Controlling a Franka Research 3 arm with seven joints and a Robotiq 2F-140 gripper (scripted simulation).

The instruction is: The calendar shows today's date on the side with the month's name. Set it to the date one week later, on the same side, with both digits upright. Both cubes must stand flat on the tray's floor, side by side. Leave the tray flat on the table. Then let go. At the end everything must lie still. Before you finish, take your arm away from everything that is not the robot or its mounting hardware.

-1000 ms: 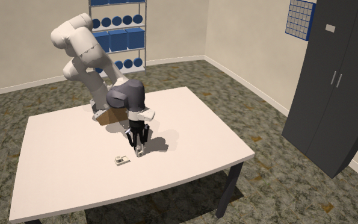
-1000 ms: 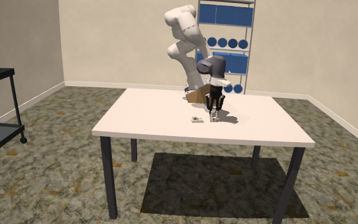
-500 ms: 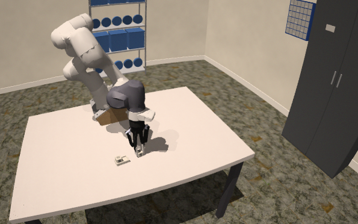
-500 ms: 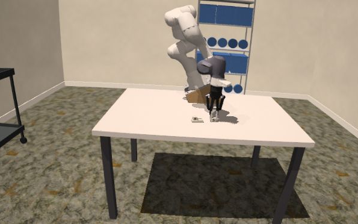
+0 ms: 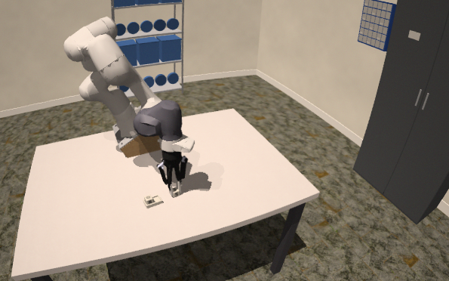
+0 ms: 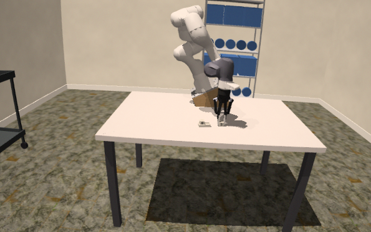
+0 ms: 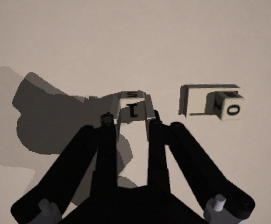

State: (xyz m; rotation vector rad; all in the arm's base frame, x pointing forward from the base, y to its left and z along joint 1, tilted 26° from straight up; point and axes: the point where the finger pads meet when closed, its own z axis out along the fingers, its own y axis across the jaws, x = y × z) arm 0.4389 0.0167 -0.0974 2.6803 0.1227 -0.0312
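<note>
Now: hand 3 cm above the cube. Round my hand: grey tray: 11 cm to the right, 3 cm below, 1 cm ahead.
</note>
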